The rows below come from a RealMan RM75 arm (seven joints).
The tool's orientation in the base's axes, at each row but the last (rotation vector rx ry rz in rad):
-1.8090 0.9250 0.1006
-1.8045 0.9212 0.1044
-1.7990 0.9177 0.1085
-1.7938 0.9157 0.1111
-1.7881 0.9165 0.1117
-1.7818 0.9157 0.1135
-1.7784 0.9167 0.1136
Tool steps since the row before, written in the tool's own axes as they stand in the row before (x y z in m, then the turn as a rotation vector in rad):
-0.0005 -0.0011 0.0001 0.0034 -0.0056 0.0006
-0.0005 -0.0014 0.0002 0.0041 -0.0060 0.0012
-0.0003 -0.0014 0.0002 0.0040 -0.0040 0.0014
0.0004 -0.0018 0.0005 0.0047 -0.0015 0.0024
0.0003 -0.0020 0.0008 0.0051 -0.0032 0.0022
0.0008 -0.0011 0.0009 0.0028 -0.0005 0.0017
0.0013 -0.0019 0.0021 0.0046 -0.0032 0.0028
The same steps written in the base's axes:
0.0004 0.0005 0.0010 0.0061 -0.0005 0.0024
0.0006 0.0006 0.0012 0.0070 -0.0003 0.0021
0.0007 0.0005 0.0011 0.0058 -0.0004 0.0005
0.0016 0.0005 0.0010 0.0050 -0.0003 -0.0021
0.0017 0.0008 0.0011 0.0063 -0.0004 -0.0009
0.0016 0.0005 0.0001 0.0029 0.0000 -0.0017
0.0028 0.0013 0.0000 0.0062 0.0003 -0.0009

